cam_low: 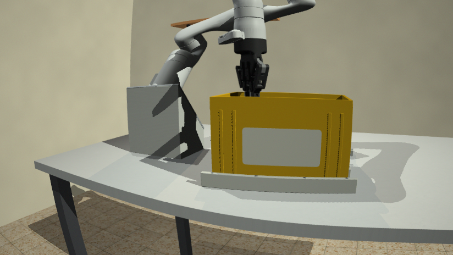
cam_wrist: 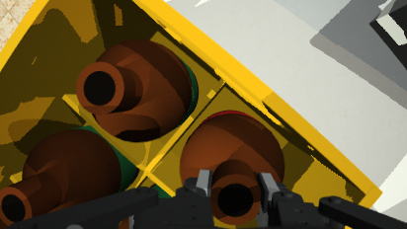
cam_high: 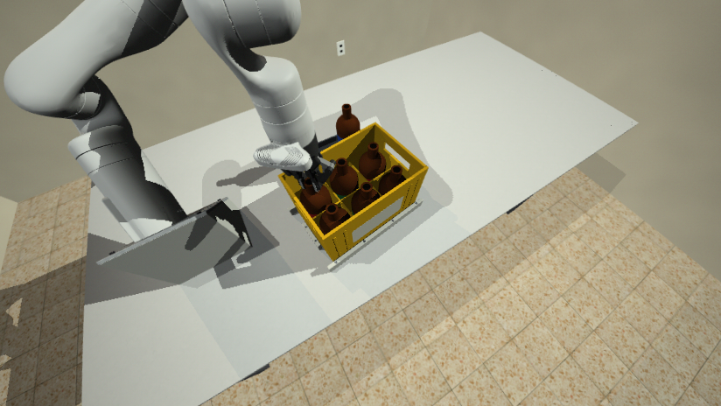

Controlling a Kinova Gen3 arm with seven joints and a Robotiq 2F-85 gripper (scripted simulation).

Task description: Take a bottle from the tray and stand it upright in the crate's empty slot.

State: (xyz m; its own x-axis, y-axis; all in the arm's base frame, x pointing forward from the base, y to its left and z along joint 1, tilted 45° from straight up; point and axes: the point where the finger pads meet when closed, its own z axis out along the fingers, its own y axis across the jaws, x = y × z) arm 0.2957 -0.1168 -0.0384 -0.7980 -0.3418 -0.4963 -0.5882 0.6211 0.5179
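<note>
Right now the yellow crate is 90 mm ahead of my hand, 50 mm to the right of it and 80 mm below it. Round my hand: tray 130 mm ahead, 170 mm to the left, 150 mm below.
</note>
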